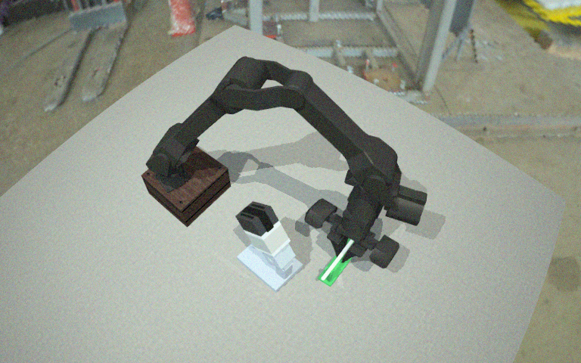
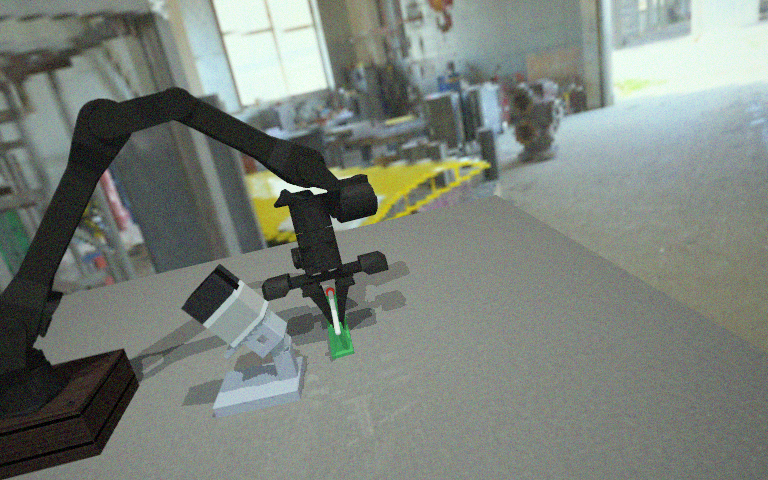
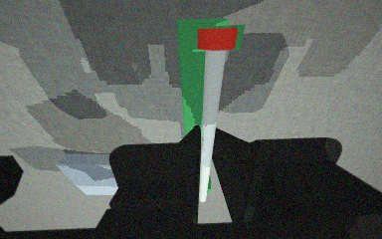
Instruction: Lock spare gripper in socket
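My gripper tip is 10 mm to the right of the green strip and 10 mm below it. The rest, counted from my gripper tip: socket (80 mm behind, 110 mm to the right, 40 mm above); spare gripper (100 mm behind, 110 mm to the right, 110 mm above).
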